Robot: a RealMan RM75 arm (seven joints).
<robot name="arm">
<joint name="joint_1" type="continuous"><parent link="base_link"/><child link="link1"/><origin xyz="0.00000 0.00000 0.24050" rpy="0.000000 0.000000 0.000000"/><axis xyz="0 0 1"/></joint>
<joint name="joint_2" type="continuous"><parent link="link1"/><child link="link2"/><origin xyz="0.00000 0.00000 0.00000" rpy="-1.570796 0.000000 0.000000"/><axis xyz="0 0 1"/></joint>
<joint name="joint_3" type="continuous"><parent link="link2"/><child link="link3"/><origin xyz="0.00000 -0.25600 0.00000" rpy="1.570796 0.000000 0.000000"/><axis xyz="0 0 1"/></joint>
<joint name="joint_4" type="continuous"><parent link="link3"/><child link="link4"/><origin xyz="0.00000 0.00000 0.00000" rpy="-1.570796 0.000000 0.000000"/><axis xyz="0 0 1"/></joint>
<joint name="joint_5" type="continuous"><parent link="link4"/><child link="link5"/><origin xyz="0.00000 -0.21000 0.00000" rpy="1.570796 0.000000 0.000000"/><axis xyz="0 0 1"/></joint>
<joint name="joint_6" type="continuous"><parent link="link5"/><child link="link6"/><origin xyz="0.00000 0.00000 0.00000" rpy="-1.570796 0.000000 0.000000"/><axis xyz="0 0 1"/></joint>
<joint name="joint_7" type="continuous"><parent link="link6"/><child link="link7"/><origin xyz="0.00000 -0.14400 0.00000" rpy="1.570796 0.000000 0.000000"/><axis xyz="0 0 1"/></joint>
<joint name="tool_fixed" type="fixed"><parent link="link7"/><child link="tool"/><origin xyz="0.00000 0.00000 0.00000" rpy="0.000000 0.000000 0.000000"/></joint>
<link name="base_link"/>
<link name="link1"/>
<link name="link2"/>
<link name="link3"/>
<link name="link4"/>
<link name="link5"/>
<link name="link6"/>
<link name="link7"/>
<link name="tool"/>
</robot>
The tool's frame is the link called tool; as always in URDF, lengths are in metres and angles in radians. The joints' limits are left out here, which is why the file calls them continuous.
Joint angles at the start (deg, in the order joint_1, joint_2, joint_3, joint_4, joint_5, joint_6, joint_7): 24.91, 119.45, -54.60, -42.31, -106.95, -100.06, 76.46
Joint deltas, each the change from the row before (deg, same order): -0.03, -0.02, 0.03, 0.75, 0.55, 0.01, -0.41; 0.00, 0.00, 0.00, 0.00, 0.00, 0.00, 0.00; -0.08, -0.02, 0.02, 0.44, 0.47, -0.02, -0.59; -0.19, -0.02, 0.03, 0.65, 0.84, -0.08, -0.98; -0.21, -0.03, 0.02, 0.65, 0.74, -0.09, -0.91; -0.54, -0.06, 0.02, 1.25, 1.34, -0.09, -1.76; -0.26, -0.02, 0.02, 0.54, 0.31, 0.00, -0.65; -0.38, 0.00, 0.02, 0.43, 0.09, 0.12, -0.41; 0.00, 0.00, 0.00, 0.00, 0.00, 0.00, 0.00; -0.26, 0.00, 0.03, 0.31, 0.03, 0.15, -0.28; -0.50, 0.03, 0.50, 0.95, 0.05, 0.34, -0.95; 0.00, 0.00, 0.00, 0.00, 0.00, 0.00, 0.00; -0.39, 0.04, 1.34, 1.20, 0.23, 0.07, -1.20
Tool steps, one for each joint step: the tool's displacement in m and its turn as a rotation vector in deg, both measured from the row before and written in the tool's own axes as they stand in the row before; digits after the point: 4 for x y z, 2 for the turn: 0.0010, 0.0006, 0.0005, 0.01, -0.70, 0.22; 0.0000, 0.0000, 0.0000, 0.00, 0.00, 0.00; 0.0005, 0.0005, 0.0000, 0.06, -0.56, -0.19; 0.0007, 0.0009, -0.0001, 0.13, -0.98, -0.35; 0.0011, 0.0011, -0.0003, 0.13, -0.88, -0.25; 0.0030, 0.0023, -0.0010, 0.44, -1.57, -0.37; 0.0020, 0.0012, -0.0006, 0.19, -0.42, 0.02; 0.0029, 0.0013, -0.0009, 0.31, -0.17, 0.30; 0.0000, 0.0000, 0.0000, 0.00, 0.00, 0.00; 0.0021, 0.0008, -0.0007, 0.28, -0.08, 0.22; 0.0047, 0.0013, -0.0017, 0.88, -0.47, 0.37; 0.0000, 0.0000, 0.0000, 0.00, 0.00, 0.00; 0.0033, 0.0006, -0.0028, 1.30, -1.25, 0.23
